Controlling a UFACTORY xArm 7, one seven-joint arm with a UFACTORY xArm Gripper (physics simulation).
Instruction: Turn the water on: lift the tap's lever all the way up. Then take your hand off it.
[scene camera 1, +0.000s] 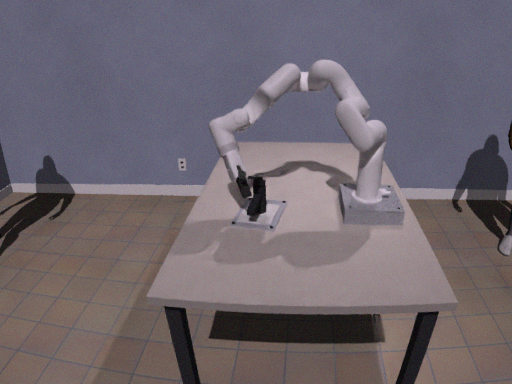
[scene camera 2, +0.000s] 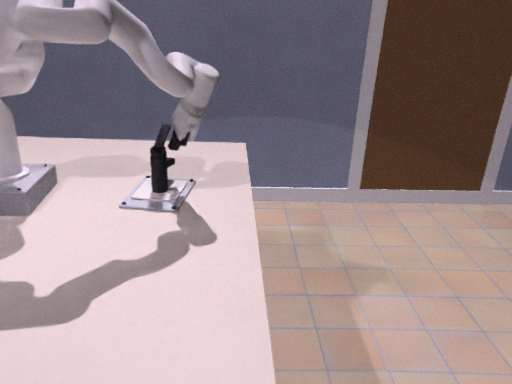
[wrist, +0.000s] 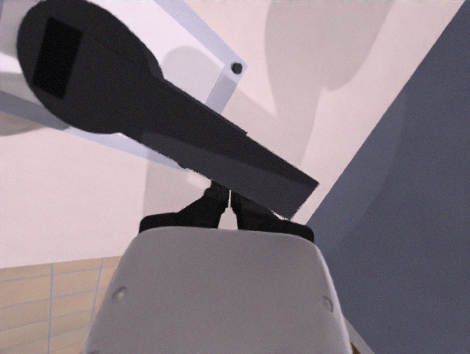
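Seen in the pictures: gripper, fingertip midpoint: (scene camera 1: 247, 197) (scene camera 2: 172, 148); arm's base, origin of the base link: (scene camera 1: 366, 197) (scene camera 2: 4, 175).
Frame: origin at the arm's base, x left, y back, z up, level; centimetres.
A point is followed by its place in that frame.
Note:
The black tap (scene camera 1: 258, 197) {y -42.7, x 6.5, z 2.9 cm} (scene camera 2: 159, 170) {y -42.9, x -0.3, z 2.3 cm} stands upright on its plate. In the scene camera 2 view, its lever (scene camera 2: 163, 136) {y -43.9, x 5.8, z 11.0 cm} (wrist: 215, 132) {y -42.7, x 6.1, z 11.0 cm} slants steeply up from the top of the body; in the wrist view it runs from the round head at upper left to lower right. In the scene camera 1 view, lever and body merge into one dark shape. My gripper (scene camera 1: 246, 193) {y -46.1, x 11.4, z 5.3 cm} (scene camera 2: 175, 145) {y -46.1, x 11.4, z 5.3 cm} (wrist: 229, 193) {y -46.1, x 11.4, z 5.3 cm} is shut and empty, beside the lever on the side away from the arm's base, with a narrow gap visible in the scene camera 2 view. The lever hides the fingertips in the wrist view.
The grey plate (scene camera 1: 252, 226) {y -44.6, x 13.4, z -5.7 cm} (scene camera 2: 146, 205) {y -39.7, x -8.0, z -5.7 cm} (wrist: 224, 90) {y -40.5, x 13.4, z -5.7 cm} lies near the far end of the table (scene camera 1: 310, 287) {y -24.7, x 48.4, z -6.5 cm} (scene camera 2: 150, 320) {y -46.7, x -59.1, z -6.5 cm}. The arm's grey base block (scene camera 1: 372, 215) {y 0.4, x 10.9, z -2.4 cm} (scene camera 2: 37, 187) {y -9.9, x -5.0, z -1.5 cm} stands at the other end, and the arm arches over the table. A wall stands beyond.

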